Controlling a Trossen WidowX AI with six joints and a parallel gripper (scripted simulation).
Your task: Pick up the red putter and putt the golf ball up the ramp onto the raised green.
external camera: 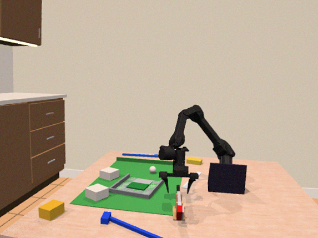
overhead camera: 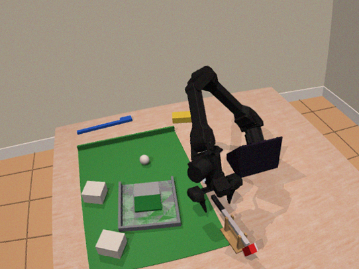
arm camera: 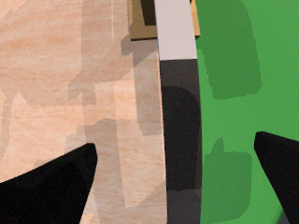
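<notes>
The white strip is 40 mm behind my gripper tip, 330 mm to the right of it and 40 mm below it. Also, from my gripper tip: white golf ball 210 mm ahead, 360 mm to the right, 20 mm below; red putter 20 mm behind, 110 mm to the left, 20 mm above; blue hammer 150 mm ahead, 300 mm to the left, 30 mm below.
</notes>
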